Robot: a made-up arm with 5 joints.
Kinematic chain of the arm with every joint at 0, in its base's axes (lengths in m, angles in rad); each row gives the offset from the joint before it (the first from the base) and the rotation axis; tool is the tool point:
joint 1: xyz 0 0 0.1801 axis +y
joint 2: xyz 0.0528 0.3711 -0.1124 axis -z
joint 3: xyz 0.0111 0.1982 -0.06 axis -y
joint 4: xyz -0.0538 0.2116 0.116 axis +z
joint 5: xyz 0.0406 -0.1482 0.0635 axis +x
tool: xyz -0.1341 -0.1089 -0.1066
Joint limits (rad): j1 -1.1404..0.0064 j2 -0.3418..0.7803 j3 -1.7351..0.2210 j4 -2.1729..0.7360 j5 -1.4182..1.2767
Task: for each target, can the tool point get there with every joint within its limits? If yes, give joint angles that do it. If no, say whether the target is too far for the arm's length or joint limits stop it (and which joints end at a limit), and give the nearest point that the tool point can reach.
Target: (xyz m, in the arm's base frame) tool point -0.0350 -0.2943 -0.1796
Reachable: no: joint limits stop it (at a limit: joint 1, joint 2, joint 3) | nearest point 0.2924 0.2830 -0.0331 | short by 0.680 m
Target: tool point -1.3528 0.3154 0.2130
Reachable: no: too far | nearest point -0.4543 0.6281 0.1495 | short by 0.953 m
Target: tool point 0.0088 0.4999 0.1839
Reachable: yes | joints -0.5958 0.0238 -0.6177 0.0057 -0.2694
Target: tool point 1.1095 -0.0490 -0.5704
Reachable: no: too far | nearest point 0.3664 0.2863 -0.0678 | short by 0.958 m
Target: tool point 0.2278 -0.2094 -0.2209
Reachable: no: joint limits stop it (at a limit: joint 1, joint 2, joint 3) | nearest point 0.3359 0.2743 -0.0607 | short by 0.521 m
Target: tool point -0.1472 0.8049 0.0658
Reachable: yes | joints -0.6488 0.2582 -0.0539 -1.1010 -0.5862
